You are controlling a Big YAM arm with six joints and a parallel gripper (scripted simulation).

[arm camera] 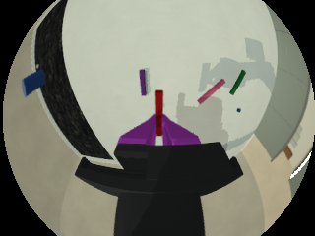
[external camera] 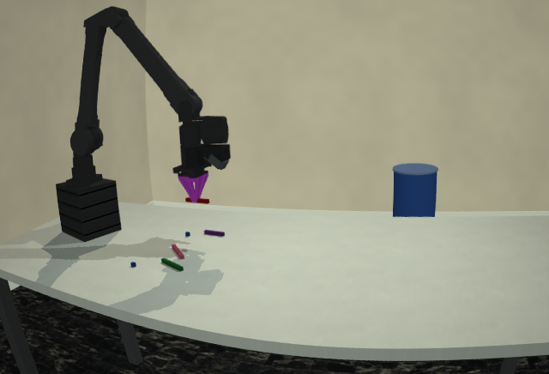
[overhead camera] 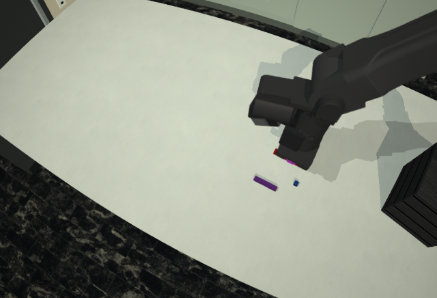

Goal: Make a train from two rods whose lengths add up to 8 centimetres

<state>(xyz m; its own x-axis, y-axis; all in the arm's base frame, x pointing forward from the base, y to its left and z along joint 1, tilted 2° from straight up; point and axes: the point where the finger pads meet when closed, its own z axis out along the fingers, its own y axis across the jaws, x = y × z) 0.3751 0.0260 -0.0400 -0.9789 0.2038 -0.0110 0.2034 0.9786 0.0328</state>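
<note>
Right now the purple rod is 100 mm below my hand, 30 mm to the left of it and 30 mm ahead of it. Round my hand: pink rod 130 mm to the right, 100 mm below, 10 mm behind; green rod 220 mm to the right, 100 mm below, 10 mm ahead; red rod 10 mm ahead.
</note>
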